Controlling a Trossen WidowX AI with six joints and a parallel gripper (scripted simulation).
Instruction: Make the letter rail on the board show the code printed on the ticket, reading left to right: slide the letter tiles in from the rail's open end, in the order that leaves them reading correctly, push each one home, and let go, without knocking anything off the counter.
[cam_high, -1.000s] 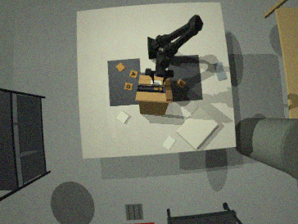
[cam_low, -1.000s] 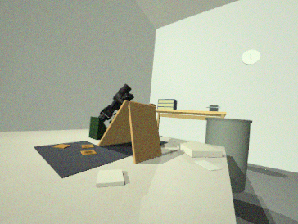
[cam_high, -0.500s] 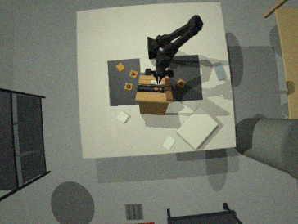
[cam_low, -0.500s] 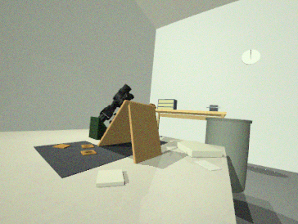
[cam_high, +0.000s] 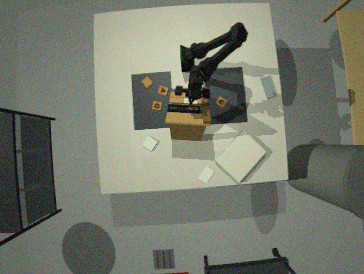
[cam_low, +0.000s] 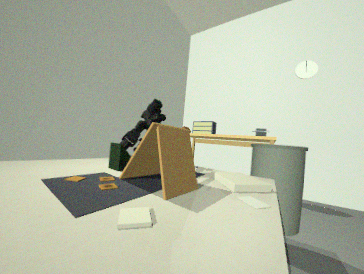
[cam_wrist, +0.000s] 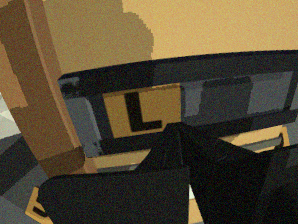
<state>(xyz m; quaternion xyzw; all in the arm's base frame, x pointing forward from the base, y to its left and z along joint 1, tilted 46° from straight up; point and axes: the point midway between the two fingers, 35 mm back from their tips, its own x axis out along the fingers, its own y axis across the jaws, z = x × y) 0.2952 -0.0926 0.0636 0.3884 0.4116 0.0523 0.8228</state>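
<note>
Now: gripper tip 11 cm above the white ticket, 4 cm past it and 1 cm to the right of it. Also, from my gripper tip: dark mat: 20 cm below, 12 cm behind, 1 cm to the left; then white card: 29 cm to the right, 20 cm below, 19 cm ahead; then white box: 35 cm ahead, 30 cm to the left, 18 cm below.
</note>
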